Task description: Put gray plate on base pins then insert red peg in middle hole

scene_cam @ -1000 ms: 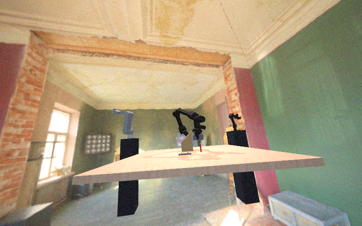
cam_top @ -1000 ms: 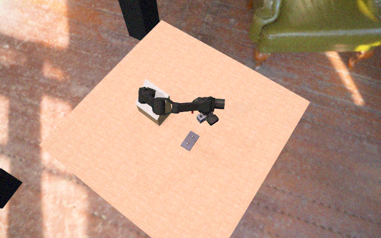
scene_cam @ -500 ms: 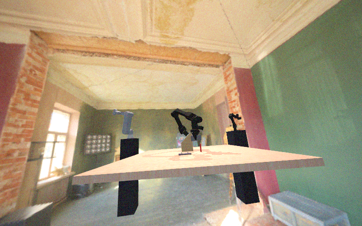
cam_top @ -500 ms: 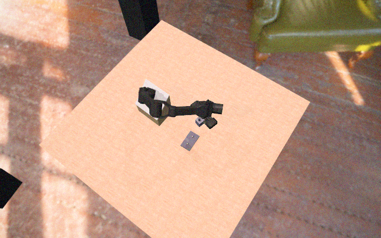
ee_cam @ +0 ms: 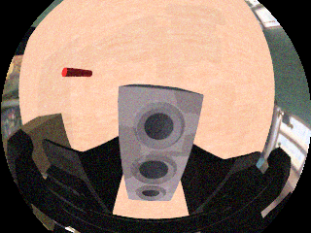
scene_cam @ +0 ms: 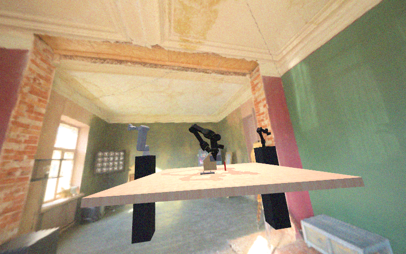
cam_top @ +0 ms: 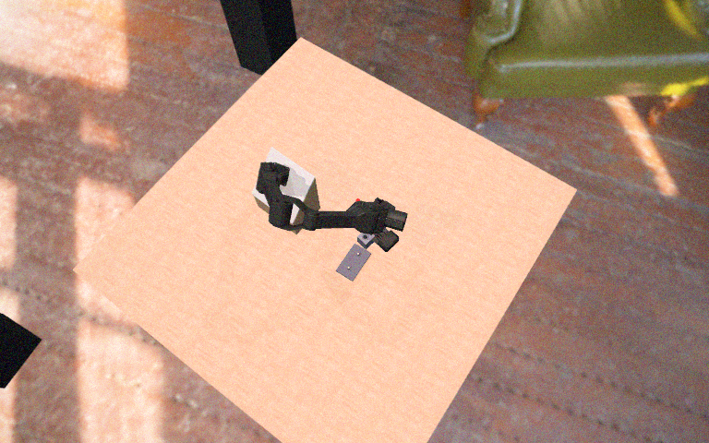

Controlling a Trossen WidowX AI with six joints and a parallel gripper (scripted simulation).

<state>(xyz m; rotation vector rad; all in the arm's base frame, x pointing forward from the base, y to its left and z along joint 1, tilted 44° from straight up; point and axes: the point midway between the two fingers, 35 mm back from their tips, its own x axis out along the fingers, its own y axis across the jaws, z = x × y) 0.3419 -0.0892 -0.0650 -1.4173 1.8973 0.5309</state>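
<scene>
Right now the thin flat base is 90 mm below my gripper tip, 80 mm to the right of it and 30 mm behind it. The rest, counted from my gripper tip: gray plate (30 mm above); red peg (110 mm behind, 100 mm to the left, 60 mm below).
</scene>
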